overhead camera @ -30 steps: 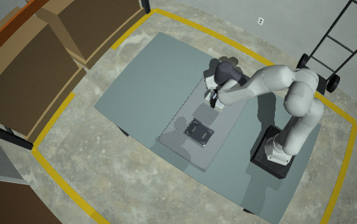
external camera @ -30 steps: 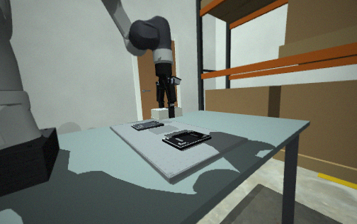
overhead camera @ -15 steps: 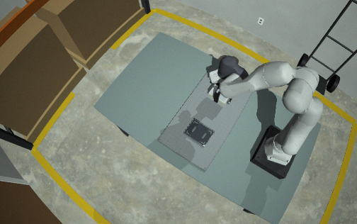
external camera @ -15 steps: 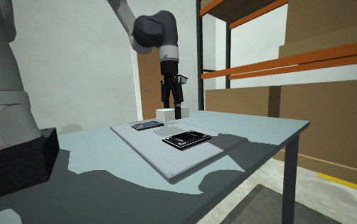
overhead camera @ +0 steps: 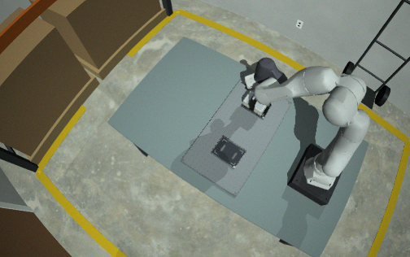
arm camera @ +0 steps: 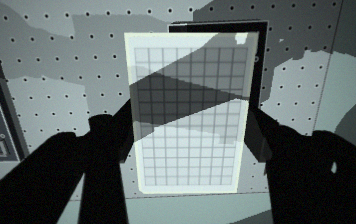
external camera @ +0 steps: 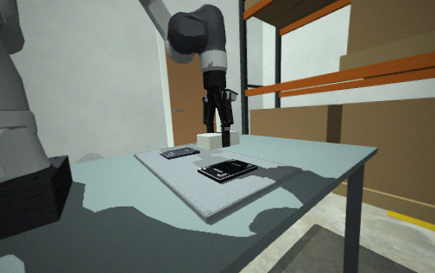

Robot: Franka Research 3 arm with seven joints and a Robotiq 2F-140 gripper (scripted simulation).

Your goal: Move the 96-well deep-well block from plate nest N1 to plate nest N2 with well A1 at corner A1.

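Right now the black plate nest N2 is 4 cm to the right of my hand and 10 cm below it. From my hand the other things lie so: plate nest N1: 31 cm to the left, 10 cm below; white 96-well deep-well block: 1 cm below.
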